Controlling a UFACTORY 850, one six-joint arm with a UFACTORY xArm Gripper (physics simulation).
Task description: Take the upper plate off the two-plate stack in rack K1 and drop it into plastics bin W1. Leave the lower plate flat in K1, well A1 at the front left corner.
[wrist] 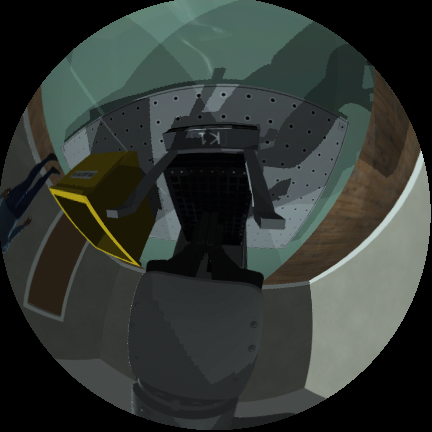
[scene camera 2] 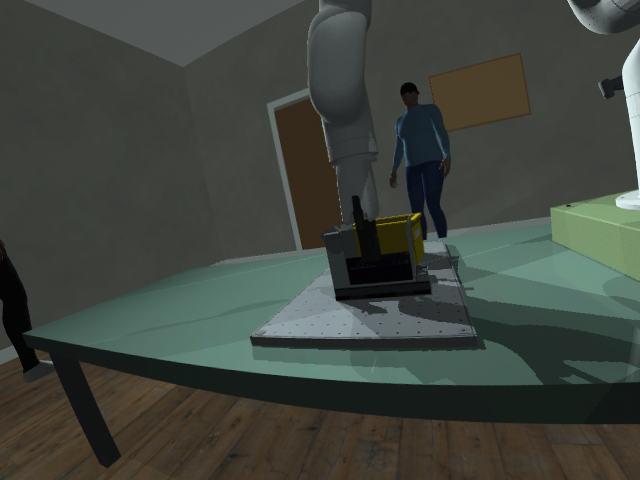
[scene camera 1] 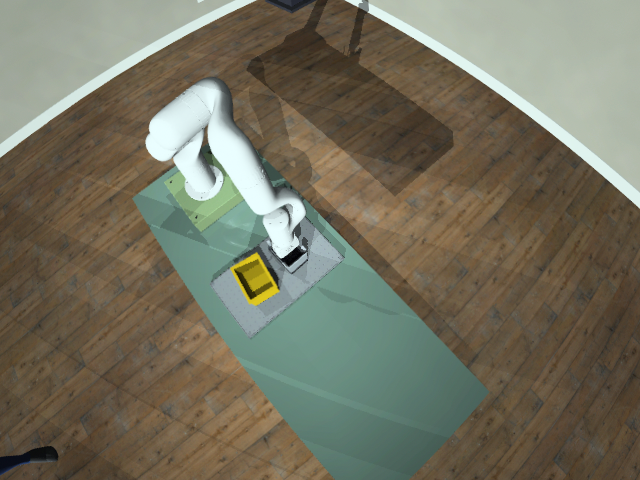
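Rack K1 (scene camera 1: 296, 269) (scene camera 2: 339, 268) (wrist: 212, 138) is a grey open frame with corner uprights. Black gridded plate surface (wrist: 200, 187) shows inside it, and the dark stack (scene camera 2: 382, 272) sits low between the uprights. I cannot make out the seam between the plates or tell well A1. The yellow plastics bin W1 (scene camera 1: 264, 298) (scene camera 2: 391, 235) (wrist: 107, 172) stands beside the rack, and I see no plate in it. My gripper (scene camera 2: 369, 257) (wrist: 210, 219) is shut and empty. It points down inside the rack's outline, with its fingertips close above the black plate surface; contact is unclear.
A grey perforated board (scene camera 1: 323, 255) (scene camera 2: 310, 322) (wrist: 282, 134) lies under rack and bin on the green table (scene camera 1: 361, 361) (scene camera 2: 155, 310). The rack's uprights surround my fingers. The arm's green pedestal (scene camera 1: 211, 219) (scene camera 2: 589, 235) stands behind. A person (scene camera 2: 421, 136) stands beyond the table.
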